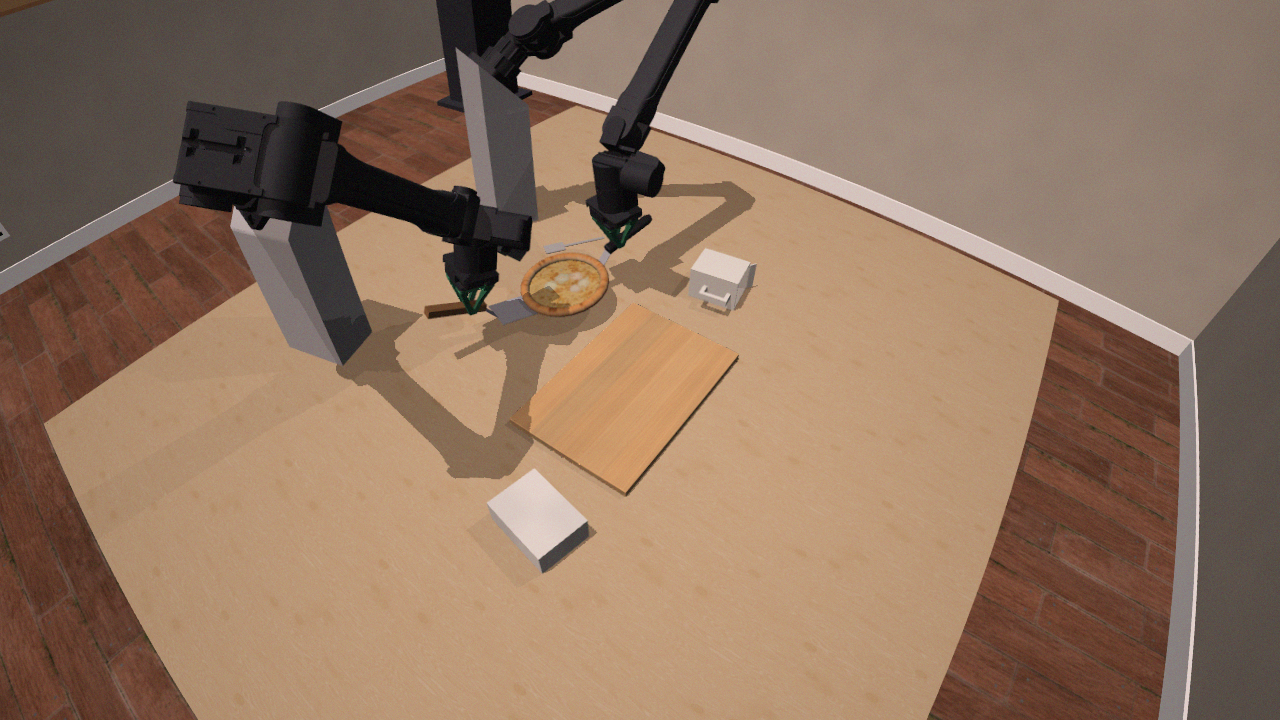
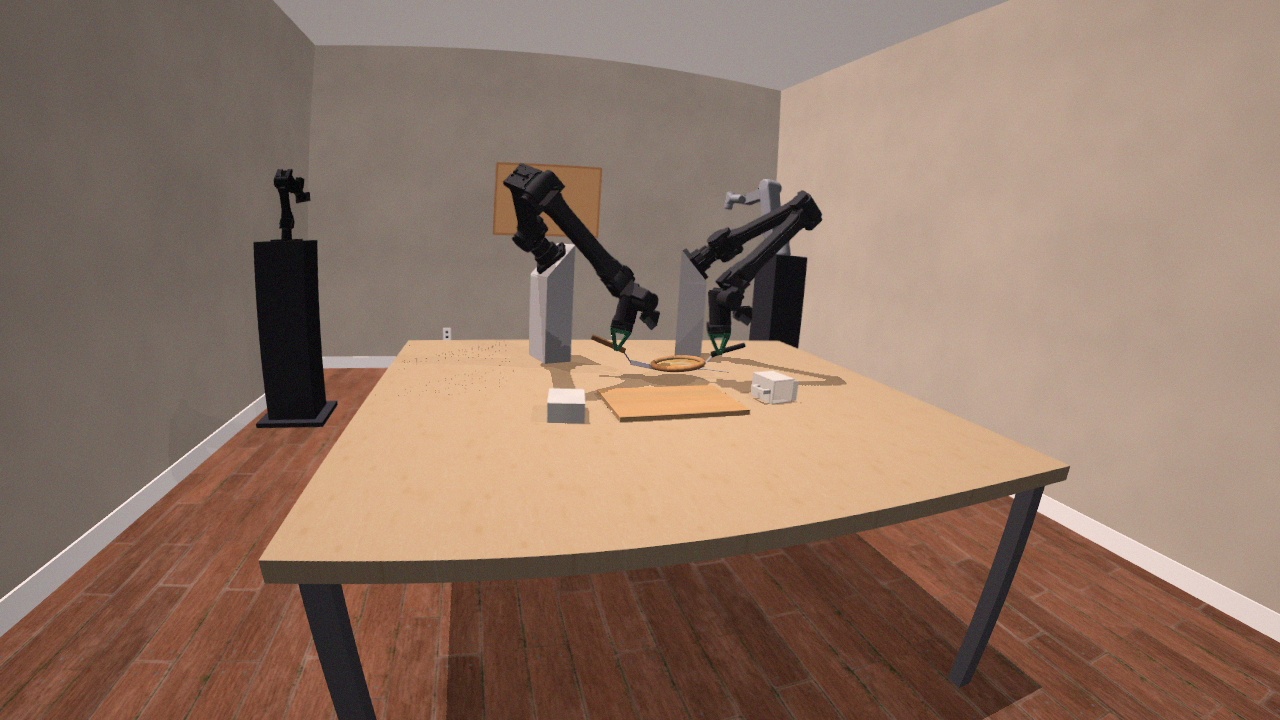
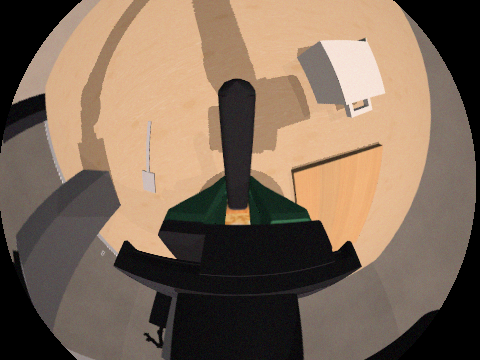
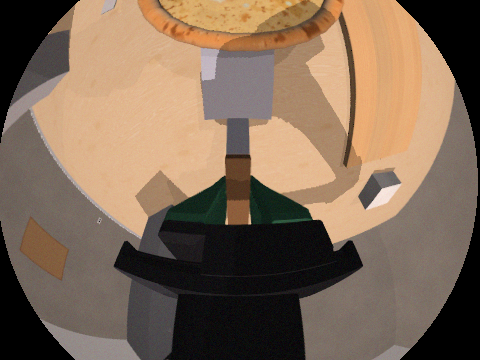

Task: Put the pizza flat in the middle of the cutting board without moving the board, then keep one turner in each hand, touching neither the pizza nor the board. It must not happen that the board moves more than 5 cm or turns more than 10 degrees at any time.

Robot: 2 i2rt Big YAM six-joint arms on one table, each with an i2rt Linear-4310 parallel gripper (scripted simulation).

Labels:
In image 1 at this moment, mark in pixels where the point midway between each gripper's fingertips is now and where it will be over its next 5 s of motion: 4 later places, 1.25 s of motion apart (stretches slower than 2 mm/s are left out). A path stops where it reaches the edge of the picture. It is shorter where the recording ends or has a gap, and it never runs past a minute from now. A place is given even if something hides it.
My left gripper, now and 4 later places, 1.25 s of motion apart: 618, 244; 619, 233; 637, 250; 671, 282; 701, 308
My right gripper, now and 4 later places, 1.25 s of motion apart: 470, 310; 464, 302; 481, 326; 509, 368; 528, 398

